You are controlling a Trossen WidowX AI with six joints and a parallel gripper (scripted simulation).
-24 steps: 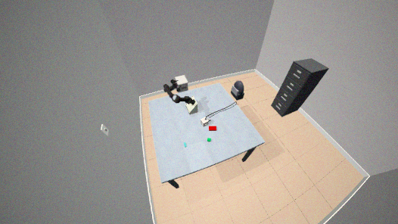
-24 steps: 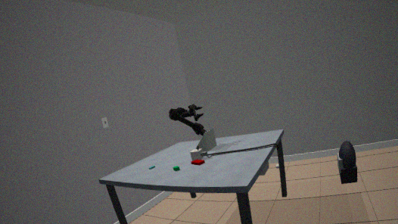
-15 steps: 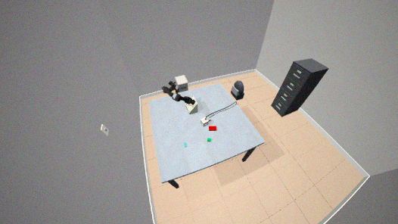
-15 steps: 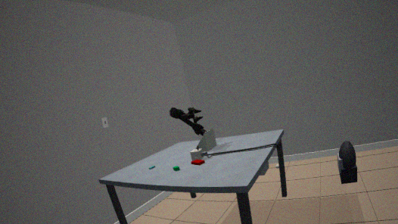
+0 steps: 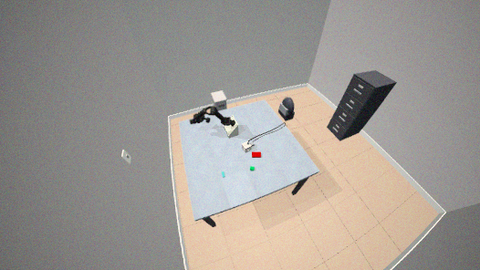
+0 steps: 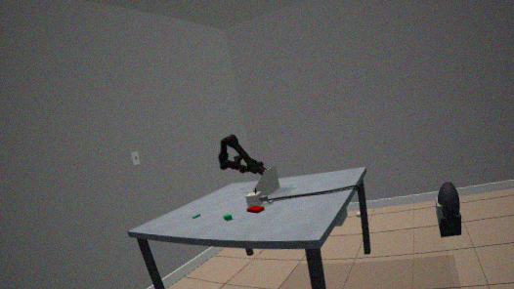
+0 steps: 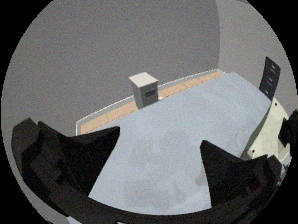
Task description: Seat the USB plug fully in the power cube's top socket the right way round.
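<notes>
The USB plug is 560 mm ahead of my gripper tip, 310 mm to the left of it and 60 mm below it. The rest, counted from my gripper tip: red block: 680 mm ahead, 340 mm to the left, 140 mm below; then green block: 810 mm ahead, 220 mm to the left, 140 mm below.
</notes>
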